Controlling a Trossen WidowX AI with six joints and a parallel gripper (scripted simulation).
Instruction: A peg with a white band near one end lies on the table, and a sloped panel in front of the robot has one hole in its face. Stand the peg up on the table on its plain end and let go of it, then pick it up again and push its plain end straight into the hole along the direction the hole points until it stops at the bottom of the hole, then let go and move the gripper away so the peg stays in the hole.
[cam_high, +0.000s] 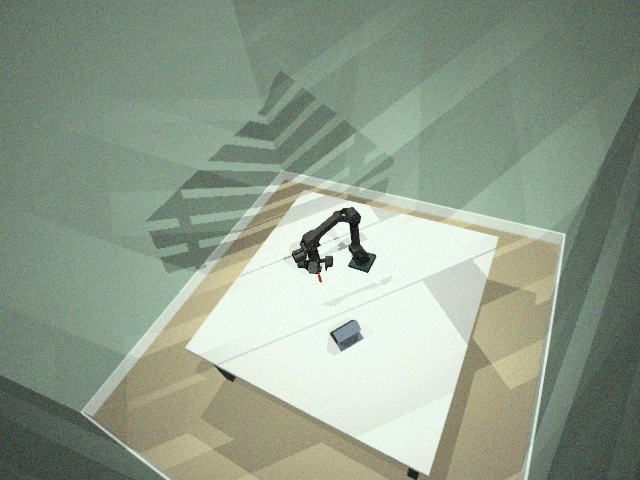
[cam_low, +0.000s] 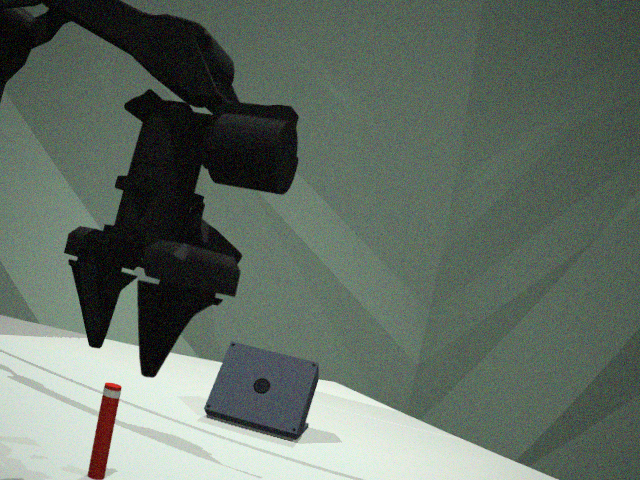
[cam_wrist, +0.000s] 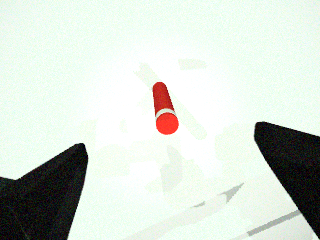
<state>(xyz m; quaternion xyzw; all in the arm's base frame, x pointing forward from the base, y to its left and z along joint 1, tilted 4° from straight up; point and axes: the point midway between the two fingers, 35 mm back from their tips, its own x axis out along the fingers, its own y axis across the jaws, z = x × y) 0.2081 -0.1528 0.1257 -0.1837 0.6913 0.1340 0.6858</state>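
My gripper tip is 4 cm above the red peg. The rest, counted from my gripper tip: blue-grey sloped panel (28 cm to the left, 23 cm ahead, 6 cm below).
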